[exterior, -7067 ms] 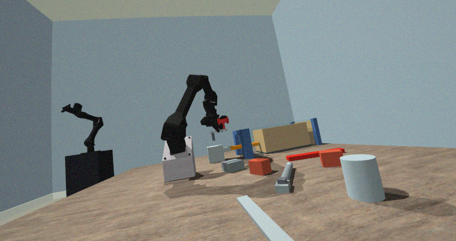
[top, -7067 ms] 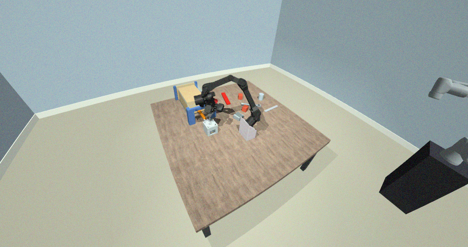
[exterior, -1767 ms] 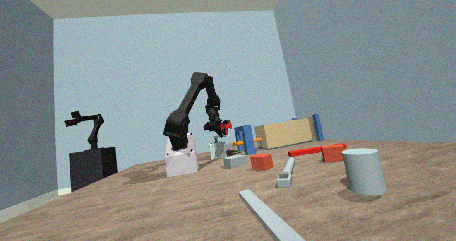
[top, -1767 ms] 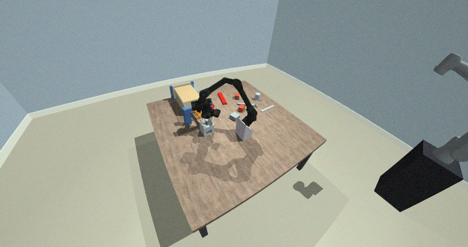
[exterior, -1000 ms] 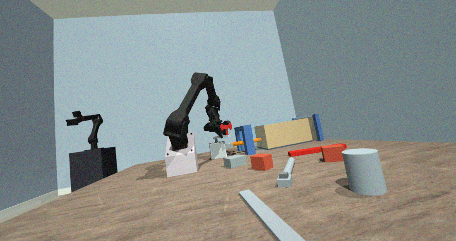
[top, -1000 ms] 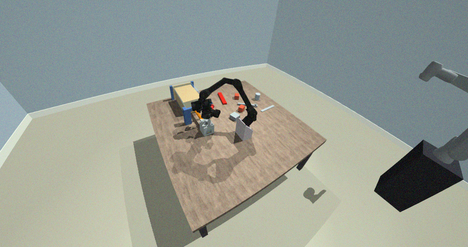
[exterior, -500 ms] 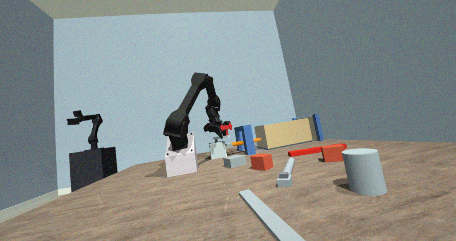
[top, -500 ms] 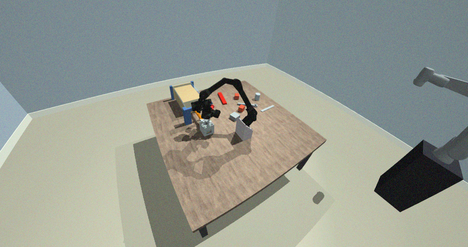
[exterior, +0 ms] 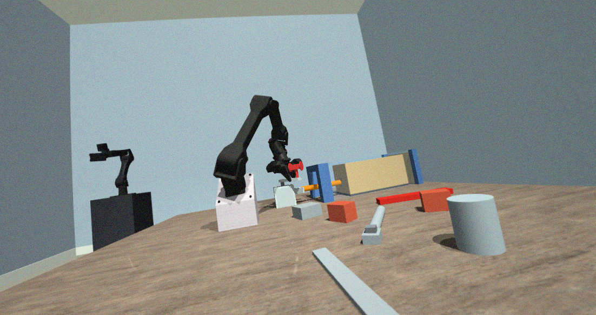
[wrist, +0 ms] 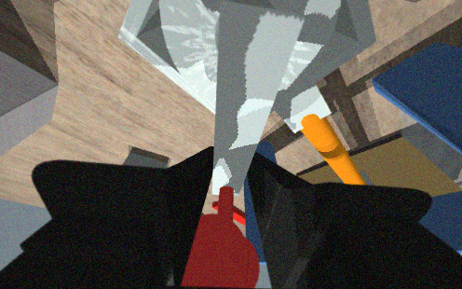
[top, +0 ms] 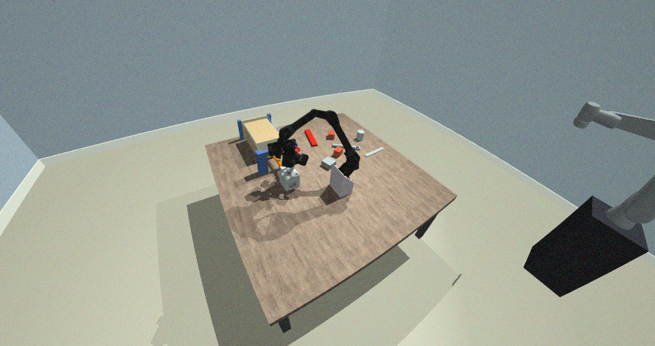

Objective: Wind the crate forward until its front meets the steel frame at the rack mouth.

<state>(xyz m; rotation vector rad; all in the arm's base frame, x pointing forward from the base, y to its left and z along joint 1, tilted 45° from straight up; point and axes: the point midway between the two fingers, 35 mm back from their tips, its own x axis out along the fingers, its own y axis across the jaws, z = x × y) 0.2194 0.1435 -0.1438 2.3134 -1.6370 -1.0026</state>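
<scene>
My gripper tip is now 20 mm below the winch handle. Also, from my gripper tip: blue steel frame (120 mm ahead, 50 mm to the left); then grey winch (60 mm behind, 50 mm to the left, 70 mm below); then red knob (20 mm ahead, 30 mm to the right, 50 mm above).
</scene>
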